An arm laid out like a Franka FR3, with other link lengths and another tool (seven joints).
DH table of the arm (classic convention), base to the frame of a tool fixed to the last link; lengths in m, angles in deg. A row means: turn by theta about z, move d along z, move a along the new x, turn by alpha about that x. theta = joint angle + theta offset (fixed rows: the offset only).
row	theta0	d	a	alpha
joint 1	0.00	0.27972	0.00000	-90.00
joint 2	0.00	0.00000	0.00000	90.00
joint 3	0.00	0.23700	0.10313	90.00
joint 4	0.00	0.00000	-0.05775	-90.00
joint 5	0.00	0.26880	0.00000	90.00
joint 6	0.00	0.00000	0.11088	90.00
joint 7	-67.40	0.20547	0.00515	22.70
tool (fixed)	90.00	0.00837	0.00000	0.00
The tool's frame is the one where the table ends.
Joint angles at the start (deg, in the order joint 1, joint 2, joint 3, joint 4, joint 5, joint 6, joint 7): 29.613 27.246 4.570 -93.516 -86.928 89.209 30.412
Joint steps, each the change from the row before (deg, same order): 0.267 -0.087 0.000 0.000 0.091 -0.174 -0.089; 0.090 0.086 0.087 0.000 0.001 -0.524 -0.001; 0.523 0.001 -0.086 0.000 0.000 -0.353 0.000; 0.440 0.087 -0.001 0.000 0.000 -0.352 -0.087; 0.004 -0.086 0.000 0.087 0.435 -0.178 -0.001; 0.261 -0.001 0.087 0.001 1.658 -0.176 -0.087; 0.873 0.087 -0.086 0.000 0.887 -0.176 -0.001; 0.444 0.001 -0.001 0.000 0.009 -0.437 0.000; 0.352 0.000 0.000 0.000 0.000 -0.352 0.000; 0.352 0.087 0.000 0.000 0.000 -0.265 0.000; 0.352 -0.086 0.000 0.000 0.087 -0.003 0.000
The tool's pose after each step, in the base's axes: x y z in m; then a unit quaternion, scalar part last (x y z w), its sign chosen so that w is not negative. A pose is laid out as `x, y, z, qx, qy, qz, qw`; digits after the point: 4 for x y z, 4 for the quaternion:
0.5725, 0.1268, 0.2780, 0.7769, -0.0609, 0.1571, 0.6067
0.5713, 0.1267, 0.2780, 0.7754, -0.0625, 0.1558, 0.6088
0.5697, 0.1299, 0.2787, 0.7742, -0.0618, 0.1574, 0.6099
0.5681, 0.1331, 0.2785, 0.7731, -0.0601, 0.1578, 0.6115
0.5672, 0.1323, 0.2788, 0.7746, -0.0628, 0.1554, 0.6099
0.5630, 0.1339, 0.2736, 0.7810, -0.0638, 0.1452, 0.6041
0.5591, 0.1405, 0.2703, 0.7840, -0.0605, 0.1427, 0.6010
0.5573, 0.1433, 0.2710, 0.7829, -0.0602, 0.1437, 0.6024
0.5559, 0.1455, 0.2716, 0.7819, -0.0600, 0.1445, 0.6034
0.5545, 0.1479, 0.2713, 0.7811, -0.0588, 0.1451, 0.6045
0.5534, 0.1513, 0.2718, 0.7817, -0.0570, 0.1469, 0.6034

